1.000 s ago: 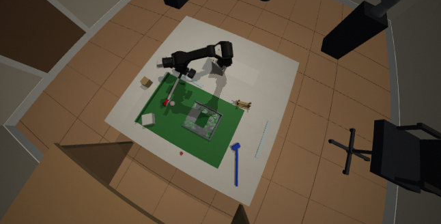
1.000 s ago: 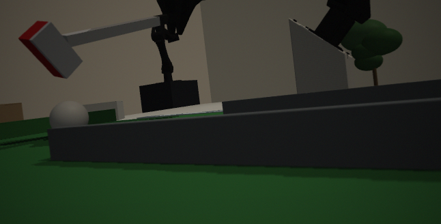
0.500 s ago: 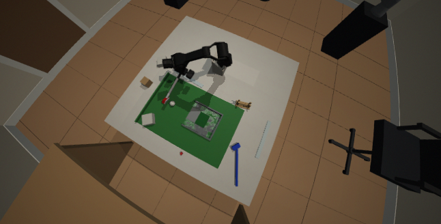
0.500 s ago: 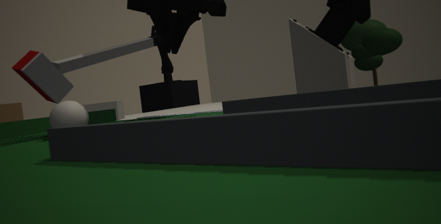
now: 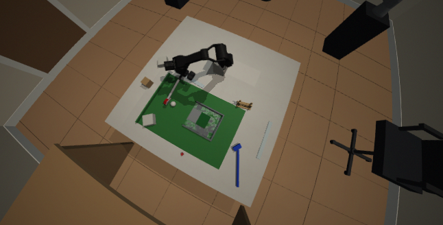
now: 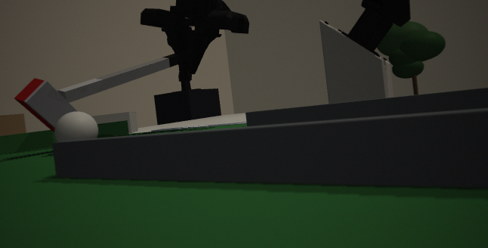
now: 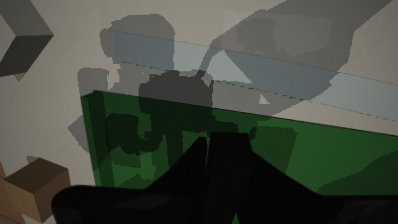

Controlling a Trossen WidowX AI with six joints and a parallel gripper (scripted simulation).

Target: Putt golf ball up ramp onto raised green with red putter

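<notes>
My gripper tip is now 120 mm short of the red putter and 10 mm above it. The rest, counted from my gripper tip: brown block: 270 mm to the right, 180 mm ahead, 60 mm below; wooden rack: 540 mm to the left, 60 mm below, 30 mm behind; white golf ball: 230 mm ahead, 70 mm below, 40 mm to the left.
</notes>
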